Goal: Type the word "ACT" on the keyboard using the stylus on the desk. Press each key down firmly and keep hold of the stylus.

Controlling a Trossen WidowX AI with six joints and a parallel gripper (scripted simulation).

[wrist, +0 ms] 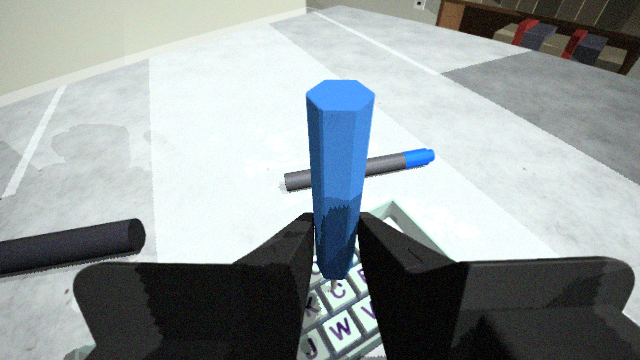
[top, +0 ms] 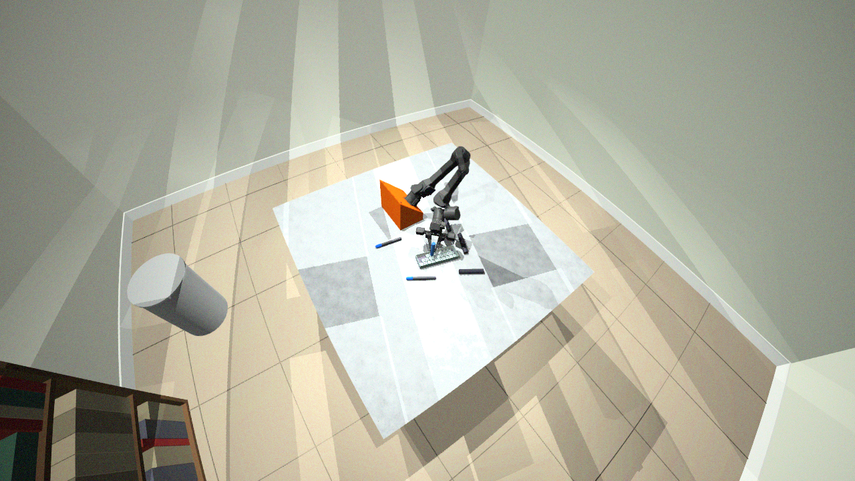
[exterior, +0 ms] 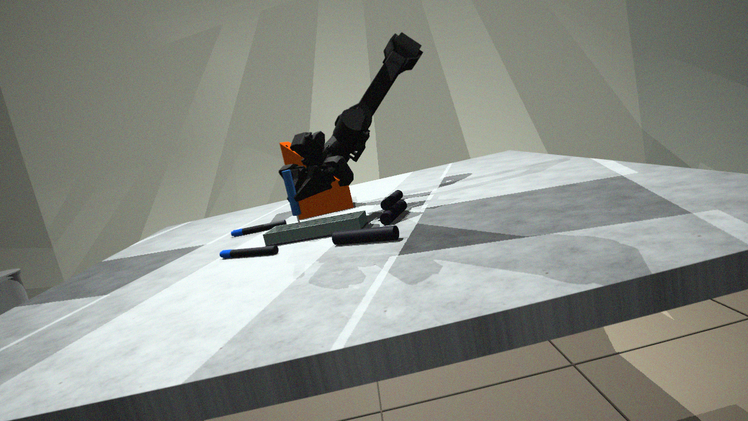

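My gripper tip is now 50 mm above the stylus tip. The rest, counted from my gripper tip: blue stylus 20 mm below.
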